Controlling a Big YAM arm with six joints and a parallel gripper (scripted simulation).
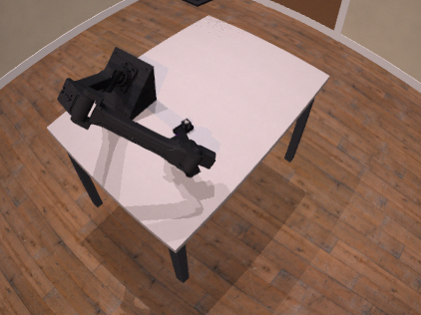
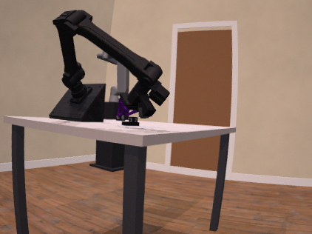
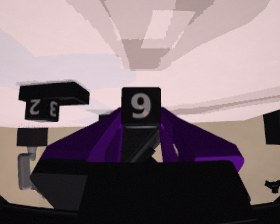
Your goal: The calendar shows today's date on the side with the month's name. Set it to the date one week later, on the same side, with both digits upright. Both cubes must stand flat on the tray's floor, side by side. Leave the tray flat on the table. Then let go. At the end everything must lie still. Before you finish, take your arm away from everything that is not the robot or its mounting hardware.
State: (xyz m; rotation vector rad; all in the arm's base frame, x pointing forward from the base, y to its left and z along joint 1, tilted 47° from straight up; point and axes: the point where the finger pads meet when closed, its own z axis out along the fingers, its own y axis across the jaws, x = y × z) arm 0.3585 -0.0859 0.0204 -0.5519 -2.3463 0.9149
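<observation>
The black tray lies 120 mm to the left of my hand, 40 mm below it and 40 mm behind it. Round my hand: black date cube: 10 mm below, 10 mm behind.
</observation>
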